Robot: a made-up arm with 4 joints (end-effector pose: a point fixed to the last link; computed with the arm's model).
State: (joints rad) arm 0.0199 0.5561 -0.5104 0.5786
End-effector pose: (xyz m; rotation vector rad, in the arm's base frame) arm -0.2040 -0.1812 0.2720 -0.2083 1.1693 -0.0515
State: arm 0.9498 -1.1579 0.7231 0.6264
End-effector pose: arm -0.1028 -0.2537 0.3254 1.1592 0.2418 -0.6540
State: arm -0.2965 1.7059 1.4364 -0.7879
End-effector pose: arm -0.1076 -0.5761 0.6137 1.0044 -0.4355 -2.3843
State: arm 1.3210 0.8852 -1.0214 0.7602
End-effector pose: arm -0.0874 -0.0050 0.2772 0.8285 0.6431 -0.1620
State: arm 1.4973 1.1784 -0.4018 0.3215
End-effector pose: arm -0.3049 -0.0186 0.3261 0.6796 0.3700 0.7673
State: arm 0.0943 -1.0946 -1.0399 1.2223
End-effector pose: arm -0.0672 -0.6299 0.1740 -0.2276 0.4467 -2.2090
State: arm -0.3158 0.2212 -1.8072 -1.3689
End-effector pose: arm 0.0175 -0.5610 0.2294 -1.0504 -2.2139 1.7819
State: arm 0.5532 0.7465 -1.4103 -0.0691
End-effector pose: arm -0.0675 -0.1674 0.1346 0.1687 1.8338 -0.5869
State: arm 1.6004 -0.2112 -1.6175 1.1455
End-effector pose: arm 0.0623 -0.0819 -0.0348 0.9909 1.5259 -1.4545
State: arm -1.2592 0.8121 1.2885 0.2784
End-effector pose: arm -0.1191 -0.2218 0.8168 -0.3034 2.3184 1.7193
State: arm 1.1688 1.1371 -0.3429 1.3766
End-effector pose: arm -0.3158 -0.0298 0.3004 0.9431 -0.2764 0.3554
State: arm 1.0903 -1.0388 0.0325 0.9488
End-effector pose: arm -0.0063 -0.3110 0.1973 1.2510 0.4684 -1.2722
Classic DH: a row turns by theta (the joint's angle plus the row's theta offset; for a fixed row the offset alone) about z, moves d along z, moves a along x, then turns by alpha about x. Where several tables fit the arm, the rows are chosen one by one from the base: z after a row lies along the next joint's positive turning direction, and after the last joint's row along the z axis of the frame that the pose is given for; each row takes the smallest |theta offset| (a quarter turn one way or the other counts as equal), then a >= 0, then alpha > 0; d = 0 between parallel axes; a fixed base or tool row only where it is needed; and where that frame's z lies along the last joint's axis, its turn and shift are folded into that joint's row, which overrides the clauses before.
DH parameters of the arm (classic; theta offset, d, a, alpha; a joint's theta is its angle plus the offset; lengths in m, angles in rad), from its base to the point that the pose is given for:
base (fixed): 1.1863 0.3523 -0.2162 1.9651
joint 1: -0.2983 -0.0595 -0.2642 -1.7485
joint 2: -0.543 -0.1587 0.009 0.6208
joint 3: -0.6375 0.0625 0.089 1.47
joint 4: -0.8887 -0.2674 -0.023 -1.627
tool (fixed): -0.1901 -0.0346 0 0

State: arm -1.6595 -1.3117 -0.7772 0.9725
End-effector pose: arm 0.2575 -0.3158 0.6196 -1.3063 -0.7820 -1.3788
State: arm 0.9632 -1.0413 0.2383 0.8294
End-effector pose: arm -0.0306 -0.2996 0.2550 1.1752 0.3976 -1.0389
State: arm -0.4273 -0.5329 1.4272 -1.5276
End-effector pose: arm -0.2937 -0.2524 0.5707 -1.3777 2.4471 0.7480
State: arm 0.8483 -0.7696 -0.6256 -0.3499
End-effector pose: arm 0.0051 -0.3831 0.1326 1.6429 1.8432 -0.6077
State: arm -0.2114 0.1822 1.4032 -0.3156
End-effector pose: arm -0.3635 -0.4198 0.5816 -0.5339 1.3307 1.6340
